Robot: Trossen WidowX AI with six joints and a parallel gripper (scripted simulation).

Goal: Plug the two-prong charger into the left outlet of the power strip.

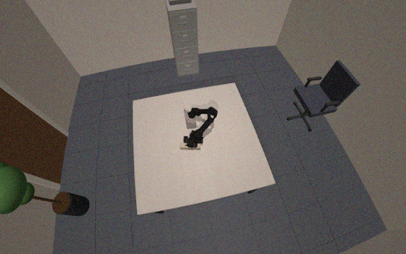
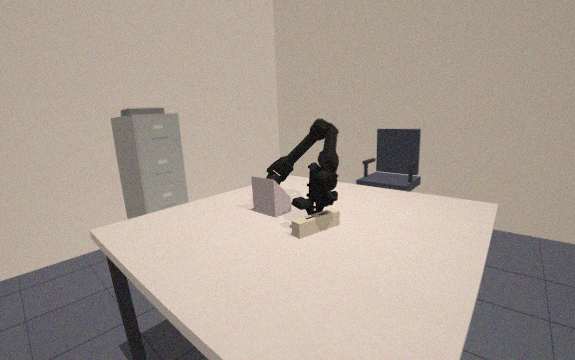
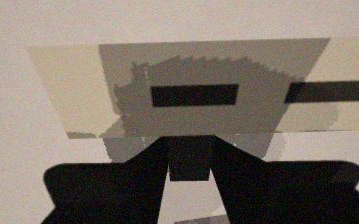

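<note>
My gripper tip is now 2 cm short of the two-prong charger, 1 cm to the left of it and 1 cm below it.
</note>
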